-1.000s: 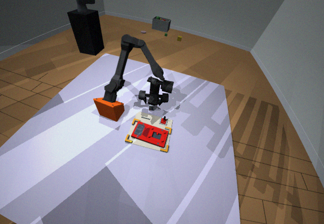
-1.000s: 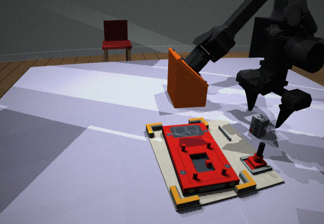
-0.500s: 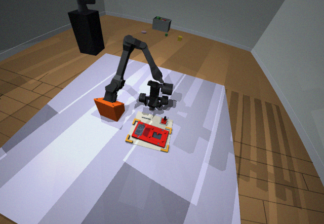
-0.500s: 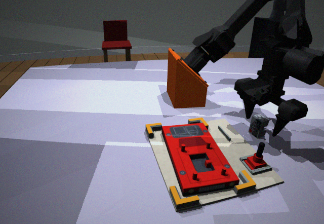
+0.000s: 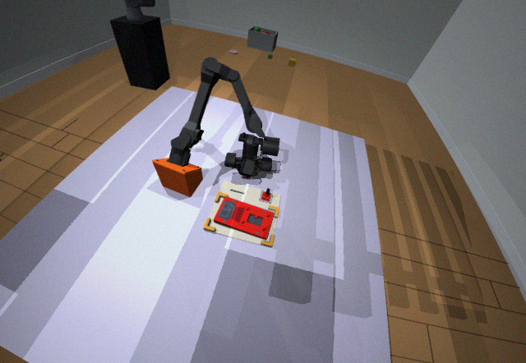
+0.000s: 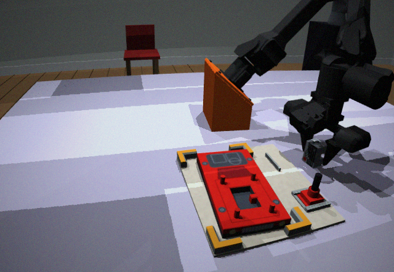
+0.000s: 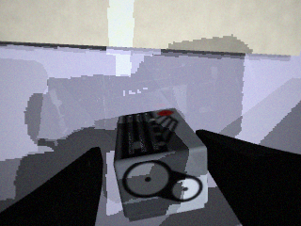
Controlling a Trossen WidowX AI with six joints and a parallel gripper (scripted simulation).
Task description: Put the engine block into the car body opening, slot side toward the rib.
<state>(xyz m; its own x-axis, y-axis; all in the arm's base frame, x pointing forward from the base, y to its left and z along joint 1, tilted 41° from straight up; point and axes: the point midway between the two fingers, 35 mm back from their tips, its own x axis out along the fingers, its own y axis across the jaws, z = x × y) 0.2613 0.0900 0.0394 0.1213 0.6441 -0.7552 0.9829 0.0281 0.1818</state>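
My gripper tip is 10 cm short of the black post, 8 cm to the left of it and 2 cm below it. Also, from my gripper tip: grey engine block: 1 cm above.
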